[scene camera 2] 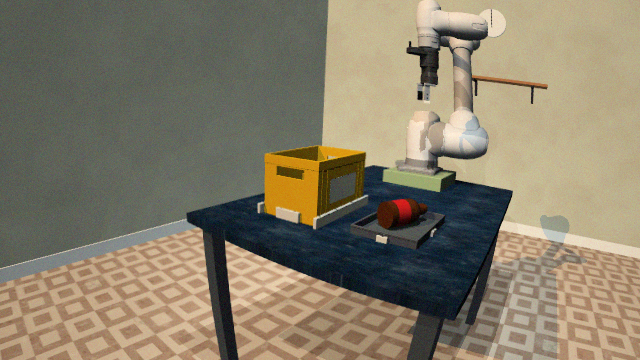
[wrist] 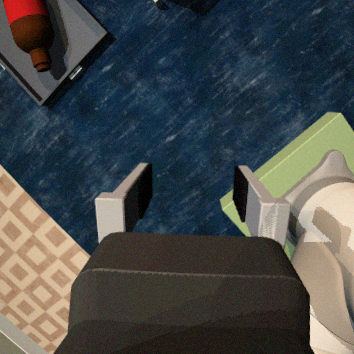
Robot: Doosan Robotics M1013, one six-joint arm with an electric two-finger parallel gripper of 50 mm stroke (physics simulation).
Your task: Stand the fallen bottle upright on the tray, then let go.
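Where they show: gripper, fingertip midpoint: (scene camera 2: 423,100) (wrist: 192,180); arm's base, link origin: (scene camera 2: 421,170) (wrist: 322,211).
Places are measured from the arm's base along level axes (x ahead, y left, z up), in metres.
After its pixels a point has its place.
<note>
A brown bottle (scene camera 2: 401,212) @(y 0.161, x 0.682, z 0.005 m) (wrist: 31,32) @(y 0.152, x 0.600, z 0.023 m) with a red label lies on its side on the grey tray (scene camera 2: 418,243) @(y 0.246, x 0.764, z -0.038 m) (wrist: 85,50) @(y 0.115, x 0.526, z -0.025 m). In the scene view its base faces the front left and its neck points to the back right. In the wrist view its neck and part of the label show at the top left; its base is outside that view. My gripper (scene camera 2: 423,101) @(y 0.076, x 0.281, z 0.316 m) (wrist: 192,180) @(y 0.076, x 0.281, z 0.316 m) is open and empty. It points down, high above the table and well apart from the bottle, towards the robot's base.
A yellow crate (scene camera 2: 292,192) @(y -0.123, x 0.783, z 0.029 m) stands left of the tray, between low white blocks (scene camera 2: 341,211) @(y -0.030, x 0.670, z -0.033 m) on the dark blue table (scene camera 2: 310,255) @(y 0.055, x 0.949, z -0.051 m) (wrist: 175,100) @(y 0.063, x 0.345, z -0.051 m). The arm's base stands on a green block (scene camera 2: 419,179) @(y 0.037, x 0.137, z -0.013 m) (wrist: 285,155) @(y -0.015, x 0.135, z -0.007 m) at the table's back. A shelf (scene camera 2: 510,82) hangs on the back wall.
</note>
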